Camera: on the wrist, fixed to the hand. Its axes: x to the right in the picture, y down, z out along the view.
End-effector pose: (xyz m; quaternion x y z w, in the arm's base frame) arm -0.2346 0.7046 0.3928 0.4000 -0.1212 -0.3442 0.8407
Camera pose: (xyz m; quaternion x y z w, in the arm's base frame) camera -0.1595 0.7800 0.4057 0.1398 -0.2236 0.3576 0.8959
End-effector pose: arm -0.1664 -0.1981 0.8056 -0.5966 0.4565 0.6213 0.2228
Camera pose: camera -0.1934 -0.2973 0.8357 0.2106 -0.6822 -0.5832 0.3875
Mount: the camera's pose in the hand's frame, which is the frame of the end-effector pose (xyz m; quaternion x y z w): 0.0032 0.0793 -0.0720 -0.1205 0.1118 0.6815 0.7131
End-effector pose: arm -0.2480 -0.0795 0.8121 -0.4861 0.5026 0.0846 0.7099
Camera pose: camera -0.3402 -0.0958 0.7600 -0.0991 0.7589 0.5503 0.3338
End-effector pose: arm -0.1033 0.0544 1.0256 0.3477 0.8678 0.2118 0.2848
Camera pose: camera -0.1131 0.0975 1.1232 0.7814 0.3882 0.4886 0.0036
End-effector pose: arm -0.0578 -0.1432 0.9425 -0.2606 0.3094 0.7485 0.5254
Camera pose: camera -0.1293 -0.2146 0.9068 0.1220 -0.3668 -0.9000 0.2014
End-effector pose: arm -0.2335 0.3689 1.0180 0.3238 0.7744 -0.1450 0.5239
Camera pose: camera -0.2341 0.4700 1.0536 0.7117 0.4076 0.3832 0.4248
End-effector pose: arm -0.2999 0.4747 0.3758 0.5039 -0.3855 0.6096 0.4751
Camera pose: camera -0.3946 0.5237 0.3656 -0.0288 -0.6387 0.7684 0.0272
